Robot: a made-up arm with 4 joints.
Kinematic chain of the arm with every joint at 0, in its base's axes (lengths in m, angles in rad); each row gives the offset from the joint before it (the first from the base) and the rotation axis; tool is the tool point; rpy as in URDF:
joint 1: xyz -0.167 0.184 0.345 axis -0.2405 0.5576 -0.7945
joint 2: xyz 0 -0.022 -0.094 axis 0.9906 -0.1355 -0.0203
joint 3: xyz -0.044 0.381 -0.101 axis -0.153 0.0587 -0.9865
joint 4: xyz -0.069 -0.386 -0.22 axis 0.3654 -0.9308 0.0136
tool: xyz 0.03 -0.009 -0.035 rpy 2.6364 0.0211 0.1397
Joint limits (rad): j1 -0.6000..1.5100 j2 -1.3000..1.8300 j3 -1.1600..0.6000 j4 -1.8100..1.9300
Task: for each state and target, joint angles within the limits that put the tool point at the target. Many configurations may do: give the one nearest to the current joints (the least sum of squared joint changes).
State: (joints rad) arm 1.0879 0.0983 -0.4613 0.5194
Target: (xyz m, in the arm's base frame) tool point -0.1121 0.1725 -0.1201
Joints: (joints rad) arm 1.1672 0.6022 -0.7120 0.7121
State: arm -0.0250 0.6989 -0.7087 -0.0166
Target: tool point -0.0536 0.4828 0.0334
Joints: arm -0.2664 0.7672 -0.4363 -0.1056
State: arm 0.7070 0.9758 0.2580 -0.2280
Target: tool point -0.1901 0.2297 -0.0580
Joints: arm 1.5100 0.9151 -0.3512 0.5818
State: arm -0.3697 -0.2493 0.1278 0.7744
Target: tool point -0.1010 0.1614 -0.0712
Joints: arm -0.4889 -0.1359 -0.0106 0.9628
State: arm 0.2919 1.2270 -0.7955 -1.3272
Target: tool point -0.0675 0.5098 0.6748
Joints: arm -0.5395 1.8282 -1.1600 -0.9964
